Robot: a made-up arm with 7 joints. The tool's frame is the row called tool. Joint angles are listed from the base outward. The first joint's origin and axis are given. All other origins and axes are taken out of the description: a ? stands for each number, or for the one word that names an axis. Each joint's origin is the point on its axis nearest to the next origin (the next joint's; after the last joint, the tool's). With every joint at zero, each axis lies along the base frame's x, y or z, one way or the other. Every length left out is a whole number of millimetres.
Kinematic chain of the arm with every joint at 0, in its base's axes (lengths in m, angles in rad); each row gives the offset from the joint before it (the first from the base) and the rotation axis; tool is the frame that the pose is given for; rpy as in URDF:
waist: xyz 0.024 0 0.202 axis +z
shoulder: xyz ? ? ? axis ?
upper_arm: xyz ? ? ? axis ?
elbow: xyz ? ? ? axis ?
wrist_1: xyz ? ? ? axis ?
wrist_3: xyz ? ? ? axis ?
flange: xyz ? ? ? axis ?
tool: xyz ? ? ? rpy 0 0 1.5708
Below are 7 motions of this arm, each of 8 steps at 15 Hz.
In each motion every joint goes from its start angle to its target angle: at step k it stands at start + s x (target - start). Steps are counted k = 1, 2, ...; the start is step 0. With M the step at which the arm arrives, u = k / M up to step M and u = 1 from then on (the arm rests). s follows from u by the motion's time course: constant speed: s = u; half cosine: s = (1 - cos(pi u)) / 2; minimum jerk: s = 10 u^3 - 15 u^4 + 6 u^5.
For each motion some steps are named. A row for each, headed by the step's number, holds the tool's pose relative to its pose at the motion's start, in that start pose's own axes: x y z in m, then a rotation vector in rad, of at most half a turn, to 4 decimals.
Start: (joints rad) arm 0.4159 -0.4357 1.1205 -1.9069 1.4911 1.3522 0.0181
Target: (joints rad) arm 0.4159 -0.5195 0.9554 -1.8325 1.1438 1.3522 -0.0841
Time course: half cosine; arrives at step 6
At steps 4, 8:
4: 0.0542 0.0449 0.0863 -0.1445 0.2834 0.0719
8: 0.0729 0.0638 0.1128 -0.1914 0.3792 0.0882

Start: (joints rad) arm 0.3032 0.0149 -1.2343 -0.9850 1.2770 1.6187 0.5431
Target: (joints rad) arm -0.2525 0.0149 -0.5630 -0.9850 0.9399 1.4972 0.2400
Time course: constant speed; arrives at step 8
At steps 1, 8:
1: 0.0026 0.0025 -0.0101 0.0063 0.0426 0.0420
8: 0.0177 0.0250 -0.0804 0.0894 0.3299 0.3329

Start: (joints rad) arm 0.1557 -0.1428 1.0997 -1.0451 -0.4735 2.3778 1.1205
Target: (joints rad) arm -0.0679 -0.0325 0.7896 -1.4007 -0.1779 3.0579 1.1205
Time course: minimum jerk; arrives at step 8
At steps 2, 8:
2: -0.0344 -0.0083 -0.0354 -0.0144 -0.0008 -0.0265
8: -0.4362 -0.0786 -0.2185 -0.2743 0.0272 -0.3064

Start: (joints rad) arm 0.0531 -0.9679 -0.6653 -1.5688 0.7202 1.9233 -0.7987
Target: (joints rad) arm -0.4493 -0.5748 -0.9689 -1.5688 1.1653 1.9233 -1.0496
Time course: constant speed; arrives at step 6
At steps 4, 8:
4: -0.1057 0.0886 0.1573 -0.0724 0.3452 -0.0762
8: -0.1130 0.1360 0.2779 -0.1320 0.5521 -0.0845

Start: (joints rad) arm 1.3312 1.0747 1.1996 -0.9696 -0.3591 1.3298 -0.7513
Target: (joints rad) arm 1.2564 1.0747 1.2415 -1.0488 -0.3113 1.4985 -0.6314
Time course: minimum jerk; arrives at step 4
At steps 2, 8:
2: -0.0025 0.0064 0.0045 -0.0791 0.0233 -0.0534
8: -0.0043 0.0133 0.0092 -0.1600 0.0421 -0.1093

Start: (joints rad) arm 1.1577 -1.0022 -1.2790 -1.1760 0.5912 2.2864 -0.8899
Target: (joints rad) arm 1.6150 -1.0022 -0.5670 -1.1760 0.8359 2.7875 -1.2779
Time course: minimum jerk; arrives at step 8
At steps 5, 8:
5: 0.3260 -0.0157 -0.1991 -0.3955 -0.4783 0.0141
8: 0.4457 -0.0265 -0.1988 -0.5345 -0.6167 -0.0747

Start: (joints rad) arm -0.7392 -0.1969 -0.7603 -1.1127 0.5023 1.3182 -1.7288
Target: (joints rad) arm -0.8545 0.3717 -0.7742 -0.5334 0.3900 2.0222 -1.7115
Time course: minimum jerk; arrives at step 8
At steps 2, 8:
2: -0.0076 -0.0191 0.0008 0.0698 0.0755 0.0020
8: -0.0488 -0.2103 -0.0987 0.5758 0.6772 0.2555

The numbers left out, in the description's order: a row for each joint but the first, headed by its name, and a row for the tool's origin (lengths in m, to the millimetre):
shoulder: xyz 0.006 -0.007 0, axis +y
upper_arm: xyz -0.014 0 0.225, axis +z
elbow: xyz 0.08 0.025 0, axis -y
wrist_1: xyz -0.12 0 0.646, axis +z
wrist_3: xyz -0.011 0.008 0, axis -y
flange: xyz 0.082 0 0.008, axis -z
tool: xyz 0.012 0.008 0

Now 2 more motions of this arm.
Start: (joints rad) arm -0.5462 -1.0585 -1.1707 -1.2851 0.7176 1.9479 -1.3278
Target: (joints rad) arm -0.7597 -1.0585 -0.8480 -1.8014 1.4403 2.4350 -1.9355
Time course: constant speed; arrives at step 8
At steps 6, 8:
6: 0.0980 0.0665 -0.1812 -0.3386 0.0623 0.0861
8: 0.1463 0.1017 -0.2388 -0.3659 0.1225 0.0701

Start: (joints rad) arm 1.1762 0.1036 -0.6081 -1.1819 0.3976 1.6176 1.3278
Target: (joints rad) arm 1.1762 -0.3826 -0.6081 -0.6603 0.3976 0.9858 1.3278
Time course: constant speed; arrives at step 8
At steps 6, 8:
6: -0.2682 0.0798 0.4711 0.0864 -0.2366 0.1863
8: -0.4224 0.0884 0.5803 0.0888 -0.3160 0.2413

